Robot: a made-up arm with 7 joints.
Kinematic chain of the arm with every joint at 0, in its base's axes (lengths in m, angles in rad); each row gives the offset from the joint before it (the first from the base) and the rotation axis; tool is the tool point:
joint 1: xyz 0 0 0 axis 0 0.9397 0.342
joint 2: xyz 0 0 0 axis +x
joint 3: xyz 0 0 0 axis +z
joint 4: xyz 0.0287 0 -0.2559 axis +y
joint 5: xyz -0.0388 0 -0.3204 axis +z
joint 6: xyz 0 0 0 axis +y
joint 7: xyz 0 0 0 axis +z
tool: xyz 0 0 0
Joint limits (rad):
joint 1: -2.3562..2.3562
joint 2: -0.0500..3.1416
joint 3: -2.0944..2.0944
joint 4: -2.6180..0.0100
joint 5: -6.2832..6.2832
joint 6: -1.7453..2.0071
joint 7: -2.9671..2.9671
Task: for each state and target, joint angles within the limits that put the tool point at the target. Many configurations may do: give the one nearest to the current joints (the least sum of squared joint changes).
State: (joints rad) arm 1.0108 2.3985 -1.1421 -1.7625 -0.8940 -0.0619 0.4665
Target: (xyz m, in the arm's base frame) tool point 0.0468 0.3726 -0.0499
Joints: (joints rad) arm 0.8547 2.7432 -1.0724 -1.9659 -0.8940 -0.0619 0.4665
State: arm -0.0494 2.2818 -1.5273 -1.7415 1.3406 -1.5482 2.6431
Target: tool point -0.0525 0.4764 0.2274
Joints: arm -0.0554 2.5965 -1.7418 -1.0721 1.3406 -1.5482 2.6431
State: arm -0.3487 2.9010 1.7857 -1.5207 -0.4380 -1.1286 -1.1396
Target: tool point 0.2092 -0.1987 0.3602
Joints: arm 0.2728 2.7955 1.3033 -1.5443 -0.4380 -1.1286 -1.1396
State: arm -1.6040 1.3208 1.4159 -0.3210 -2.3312 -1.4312 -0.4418
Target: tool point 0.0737 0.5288 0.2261
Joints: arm -1.7043 1.6357 1.3278 -0.3099 -2.3312 -1.4312 -0.4418
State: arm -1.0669 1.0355 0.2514 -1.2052 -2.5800 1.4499 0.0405
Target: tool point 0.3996 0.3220 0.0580
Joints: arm -0.6232 0.9536 0.3513 -1.1853 -2.5800 1.4499 0.0405
